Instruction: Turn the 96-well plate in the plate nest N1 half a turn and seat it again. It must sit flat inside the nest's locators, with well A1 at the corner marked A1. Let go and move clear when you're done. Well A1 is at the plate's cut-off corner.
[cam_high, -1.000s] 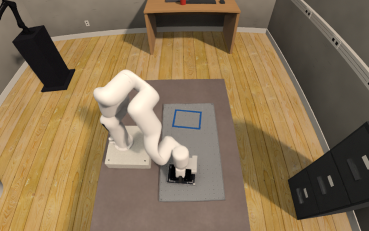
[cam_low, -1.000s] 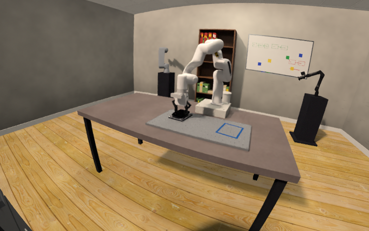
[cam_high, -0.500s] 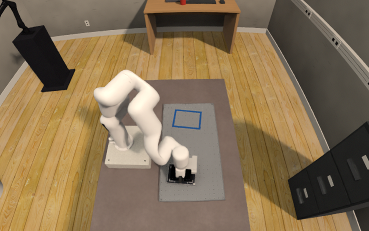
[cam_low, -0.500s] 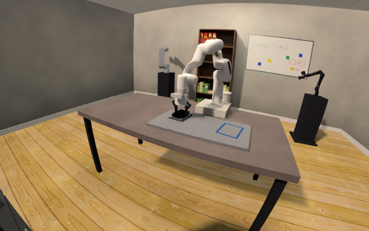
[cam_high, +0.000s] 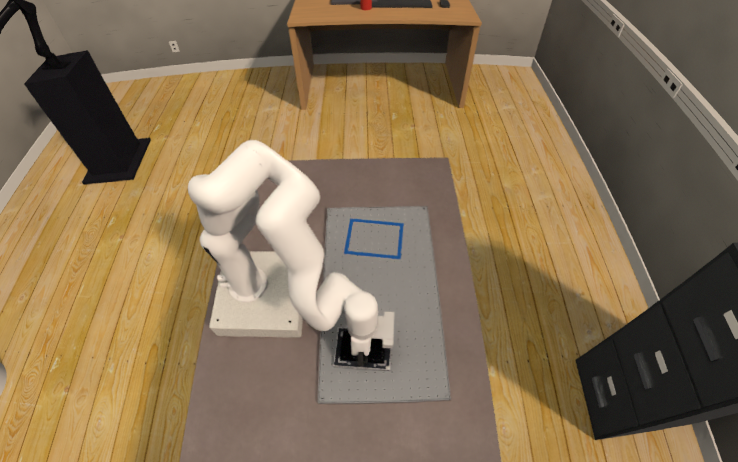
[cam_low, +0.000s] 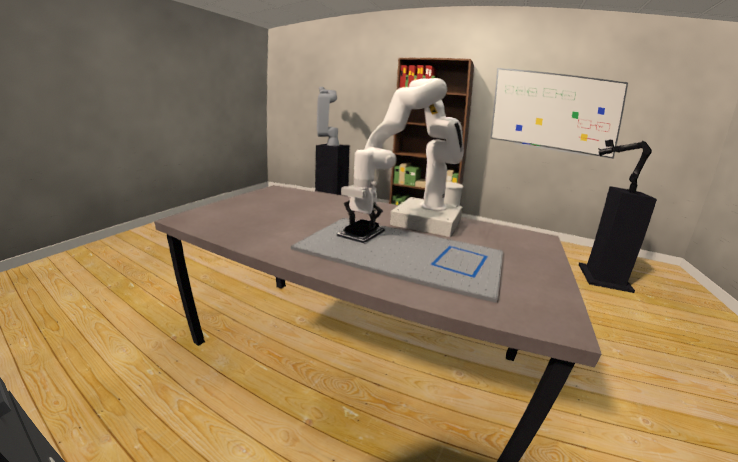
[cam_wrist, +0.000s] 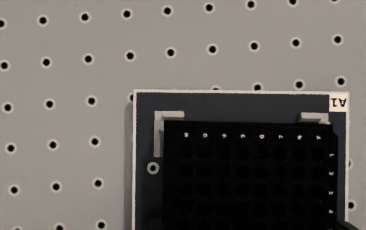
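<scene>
The plate nest N1 is 30 mm below my hand. Also, from my hand: black 96-well plate: 10 mm below.
</scene>
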